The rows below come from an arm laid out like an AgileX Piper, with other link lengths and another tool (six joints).
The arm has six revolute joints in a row. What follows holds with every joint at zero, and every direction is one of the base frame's.
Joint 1 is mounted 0.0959 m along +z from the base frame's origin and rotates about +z.
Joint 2 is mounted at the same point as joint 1 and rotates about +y.
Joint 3 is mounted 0.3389 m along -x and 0.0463 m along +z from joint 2 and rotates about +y.
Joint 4 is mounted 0.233 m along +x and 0.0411 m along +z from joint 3 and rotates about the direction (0.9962, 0, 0.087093).
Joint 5 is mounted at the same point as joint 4 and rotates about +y.
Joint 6 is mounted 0.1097 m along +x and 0.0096 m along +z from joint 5 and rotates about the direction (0.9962, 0, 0.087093).
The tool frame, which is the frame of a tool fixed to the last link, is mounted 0.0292 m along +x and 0.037 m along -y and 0.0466 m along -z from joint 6; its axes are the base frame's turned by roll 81.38, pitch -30.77 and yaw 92.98 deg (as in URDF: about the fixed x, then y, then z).
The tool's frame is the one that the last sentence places.
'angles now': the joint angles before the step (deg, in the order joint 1, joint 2, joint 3, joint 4, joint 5, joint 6). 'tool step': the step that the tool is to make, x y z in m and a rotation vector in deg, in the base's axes. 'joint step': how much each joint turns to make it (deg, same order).
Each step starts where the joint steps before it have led.
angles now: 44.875 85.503 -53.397 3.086 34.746 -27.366
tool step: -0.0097 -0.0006 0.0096 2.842 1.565 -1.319
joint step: -0.006 -2.096 -0.761 3.386 1.967 -0.008
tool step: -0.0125 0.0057 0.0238 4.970 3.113 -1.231
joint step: 0.003 -2.468 -4.228 5.787 5.461 0.002
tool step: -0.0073 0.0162 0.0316 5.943 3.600 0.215
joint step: 0.000 -0.464 -7.631 6.523 6.684 0.003
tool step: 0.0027 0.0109 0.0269 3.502 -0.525 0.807
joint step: -0.004 0.320 -6.323 1.937 3.326 0.111
